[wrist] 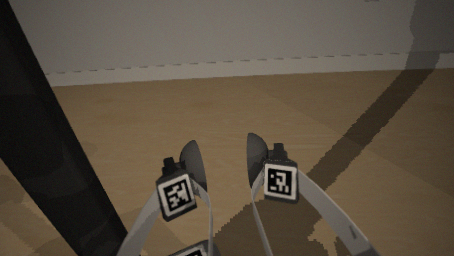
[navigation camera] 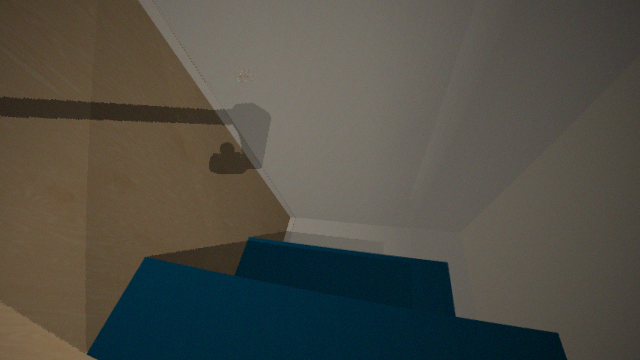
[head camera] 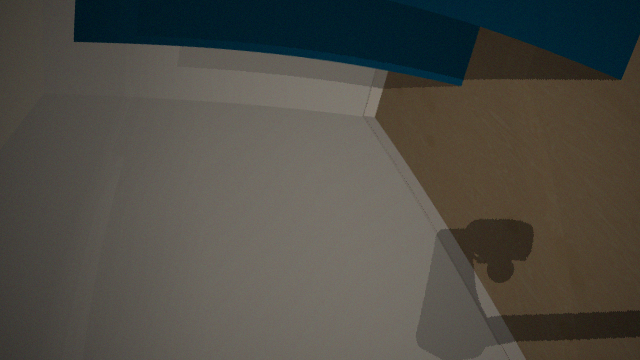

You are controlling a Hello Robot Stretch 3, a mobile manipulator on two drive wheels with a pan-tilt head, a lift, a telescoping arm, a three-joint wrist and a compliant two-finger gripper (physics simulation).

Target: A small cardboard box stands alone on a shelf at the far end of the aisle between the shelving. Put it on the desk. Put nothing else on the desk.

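Frame: origin at the robot's base, x ahead, y left, z up, level; centimetres.
Seen in the pictures: gripper, fingertip midpoint: (wrist: 223, 155).
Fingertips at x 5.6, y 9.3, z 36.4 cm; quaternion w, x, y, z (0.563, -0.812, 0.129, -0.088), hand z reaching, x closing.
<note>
A point is followed by its place in that frame.
My gripper (wrist: 223, 155) {z 36.4, x 5.6, y 9.3 cm} shows in the wrist view with its two rubber fingertips apart. It is open, with wooden floor visible between the fingertips. A pale wall stands beyond it. The small cardboard box and the desk do not show in the head, navigation or wrist views. Blue shelving (head camera: 270, 30) (navigation camera: 300, 320) shows as large dark panels at the top of the head view and along the bottom of the navigation view.
A pale wall (head camera: 225, 200) {z 111.0, x 213.5, y 22.0 cm} (navigation camera: 340, 100) {z 102.5, x 131.2, y 69.5 cm} (wrist: 225, 30) {z 24.9, x 50.8, y 116.0 cm} with a white skirting board meets the wooden floor (head camera: 560, 150) {z 0.0, x 121.1, y -12.3 cm} (navigation camera: 45, 210) {z 0.1, x 50.4, y -8.2 cm} (wrist: 150, 115) {z 0.1, x 2.2, y 93.5 cm}. The robot's shadow falls across both. A dark post-like part (wrist: 45, 130) runs down the left of the wrist view.
</note>
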